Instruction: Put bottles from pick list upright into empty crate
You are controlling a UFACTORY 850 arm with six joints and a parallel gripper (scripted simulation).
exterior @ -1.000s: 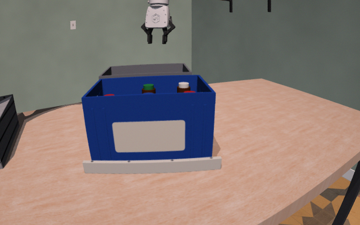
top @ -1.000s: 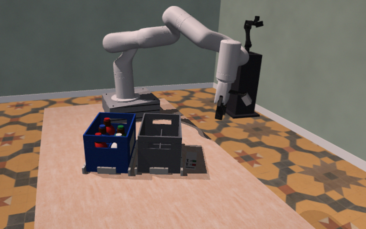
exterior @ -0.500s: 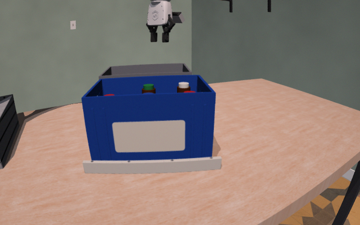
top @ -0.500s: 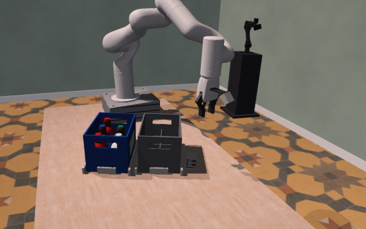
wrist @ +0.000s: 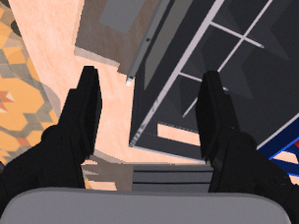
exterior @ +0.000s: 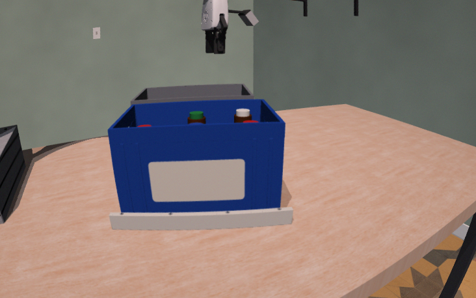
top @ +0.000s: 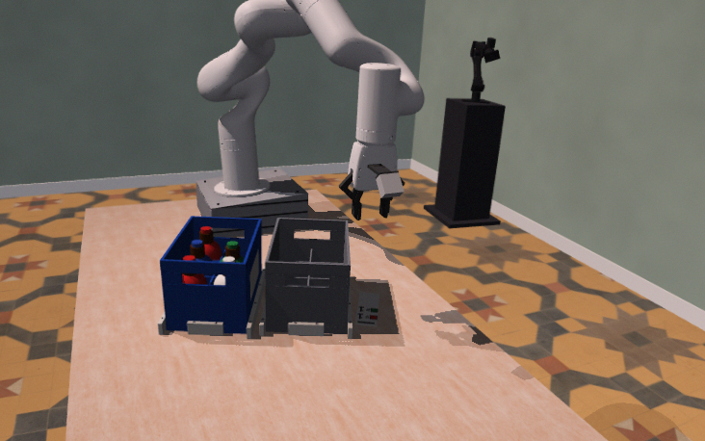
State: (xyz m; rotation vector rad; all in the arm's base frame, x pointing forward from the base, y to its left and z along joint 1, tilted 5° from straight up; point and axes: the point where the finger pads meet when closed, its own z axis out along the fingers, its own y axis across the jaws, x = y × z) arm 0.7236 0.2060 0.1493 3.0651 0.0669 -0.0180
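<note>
Right now the red-label bottle is 39 cm to the right of my hand, 19 cm below it and 7 cm behind it. From my hand the other things lie so: grey crate (19 cm below, 11 cm to the right, 10 cm behind); then white-cap bottle (31 cm to the right, 19 cm below, 5 cm behind); then pick list (28 cm below, 4 cm behind, 2 cm to the left).
</note>
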